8 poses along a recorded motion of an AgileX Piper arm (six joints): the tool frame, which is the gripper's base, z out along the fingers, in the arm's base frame.
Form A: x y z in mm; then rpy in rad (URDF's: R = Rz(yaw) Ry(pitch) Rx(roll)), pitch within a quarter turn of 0, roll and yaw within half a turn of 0.
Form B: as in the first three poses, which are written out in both.
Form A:
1: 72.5 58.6 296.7 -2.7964 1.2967 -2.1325
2: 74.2 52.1 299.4 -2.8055 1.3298 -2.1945
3: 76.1 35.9 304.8 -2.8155 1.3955 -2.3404
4: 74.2 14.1 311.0 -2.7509 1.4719 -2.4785
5: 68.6 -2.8 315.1 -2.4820 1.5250 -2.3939
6: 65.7 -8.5 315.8 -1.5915 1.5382 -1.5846
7: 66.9 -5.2 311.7 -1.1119 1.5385 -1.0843
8: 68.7 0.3 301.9 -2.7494 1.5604 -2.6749
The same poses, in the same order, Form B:
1: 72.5 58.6 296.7 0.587 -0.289 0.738 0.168
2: 74.2 52.1 299.4 0.601 -0.262 0.738 0.160
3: 76.1 35.9 304.8 0.632 -0.199 0.737 0.133
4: 74.2 14.1 311.0 0.669 -0.113 0.730 0.078
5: 68.6 -2.8 315.1 0.694 -0.042 0.719 0.021
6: 65.7 -8.5 315.8 0.707 -0.014 0.707 -0.009
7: 66.9 -5.2 311.7 0.712 -0.020 0.702 0.000
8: 68.7 0.3 301.9 0.703 -0.028 0.710 0.025
